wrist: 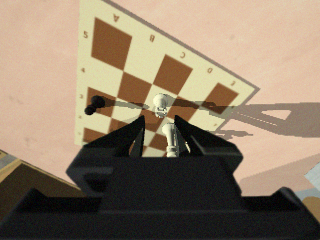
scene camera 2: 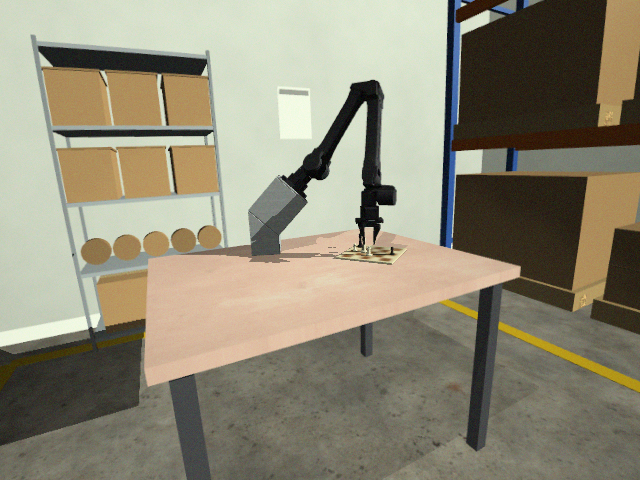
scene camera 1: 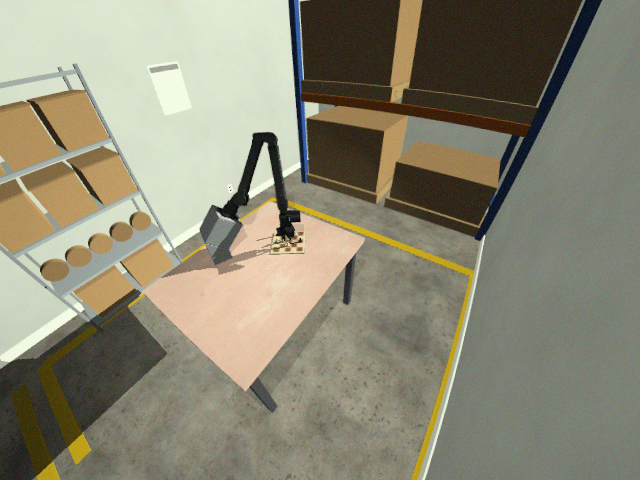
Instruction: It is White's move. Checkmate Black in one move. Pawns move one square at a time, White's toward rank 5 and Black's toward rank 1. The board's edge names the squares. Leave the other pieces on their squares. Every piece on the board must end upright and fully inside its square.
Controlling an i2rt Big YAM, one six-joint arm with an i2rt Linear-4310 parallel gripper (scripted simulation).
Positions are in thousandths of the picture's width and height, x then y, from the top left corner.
Scene:
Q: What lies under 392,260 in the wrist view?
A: A chessboard.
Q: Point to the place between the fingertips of my gripper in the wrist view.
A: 498,498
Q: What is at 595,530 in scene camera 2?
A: A chessboard.

